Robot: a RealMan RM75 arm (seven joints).
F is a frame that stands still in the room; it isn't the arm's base.
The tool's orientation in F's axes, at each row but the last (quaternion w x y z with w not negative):
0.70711, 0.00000, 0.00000, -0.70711
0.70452, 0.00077, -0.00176, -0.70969
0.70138, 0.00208, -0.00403, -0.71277
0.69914, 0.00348, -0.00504, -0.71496
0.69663, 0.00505, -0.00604, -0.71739
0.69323, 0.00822, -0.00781, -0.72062
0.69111, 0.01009, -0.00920, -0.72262
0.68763, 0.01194, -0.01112, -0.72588
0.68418, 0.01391, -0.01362, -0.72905
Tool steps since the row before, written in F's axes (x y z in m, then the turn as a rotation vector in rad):
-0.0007, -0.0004, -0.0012, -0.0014, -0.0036, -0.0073
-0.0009, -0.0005, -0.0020, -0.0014, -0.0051, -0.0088
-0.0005, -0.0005, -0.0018, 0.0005, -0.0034, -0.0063
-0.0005, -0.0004, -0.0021, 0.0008, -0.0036, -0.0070
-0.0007, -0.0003, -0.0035, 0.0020, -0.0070, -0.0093
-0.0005, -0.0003, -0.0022, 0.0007, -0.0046, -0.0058
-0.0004, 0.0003, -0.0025, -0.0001, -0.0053, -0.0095
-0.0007, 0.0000, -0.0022, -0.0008, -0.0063, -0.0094
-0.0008, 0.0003, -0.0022, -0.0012, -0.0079, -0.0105
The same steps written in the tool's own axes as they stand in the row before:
0.0004, -0.0007, -0.0012, 0.0036, -0.0014, -0.0073
0.0005, -0.0009, -0.0020, 0.0051, -0.0014, -0.0088
0.0005, -0.0005, -0.0018, 0.0034, 0.0005, -0.0063
0.0004, -0.0005, -0.0021, 0.0036, 0.0008, -0.0070
0.0003, -0.0007, -0.0035, 0.0069, 0.0021, -0.0093
0.0003, -0.0005, -0.0022, 0.0046, 0.0007, -0.0058
-0.0003, -0.0005, -0.0025, 0.0053, -0.0001, -0.0095
0.0000, -0.0008, -0.0022, 0.0064, -0.0008, -0.0094
-0.0002, -0.0009, -0.0022, 0.0080, -0.0011, -0.0105

